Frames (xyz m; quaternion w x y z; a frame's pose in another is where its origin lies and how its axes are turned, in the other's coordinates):
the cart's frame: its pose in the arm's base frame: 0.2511 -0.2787 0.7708 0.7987 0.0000 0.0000 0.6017
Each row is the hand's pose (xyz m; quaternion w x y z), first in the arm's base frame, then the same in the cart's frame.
Working: the arm's base frame: its pose in the cart's frame: 0.1986 0.3182 -0.7708 0.7987 0.0000 0.0000 -0.6017

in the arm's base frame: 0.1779 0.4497 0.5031 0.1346 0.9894 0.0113 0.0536
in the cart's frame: 0.6799 0.2713 -0.2677 0.1398 0.7970 -0.5863 -0.0382
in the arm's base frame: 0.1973 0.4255 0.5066 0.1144 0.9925 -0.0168 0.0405
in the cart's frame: 0.6620 0.2460 -0.2642 0.1157 0.7826 -0.6106 -0.0365
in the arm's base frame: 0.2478 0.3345 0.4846 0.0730 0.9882 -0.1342 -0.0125
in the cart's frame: 0.5885 0.1723 -0.2862 0.0508 0.7085 -0.7018 -0.0539
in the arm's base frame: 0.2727 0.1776 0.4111 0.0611 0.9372 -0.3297 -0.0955
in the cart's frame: 0.4446 0.1051 -0.3597 0.0087 -0.5502 0.8273 0.1130
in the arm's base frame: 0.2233 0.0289 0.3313 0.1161 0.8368 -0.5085 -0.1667
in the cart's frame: 0.2880 0.1116 -0.4395 0.0076 -0.3624 0.9096 0.2030
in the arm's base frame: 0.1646 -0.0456 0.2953 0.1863 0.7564 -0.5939 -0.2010
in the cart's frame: 0.2002 0.1475 -0.4755 0.0279 0.2468 -0.9295 -0.2726
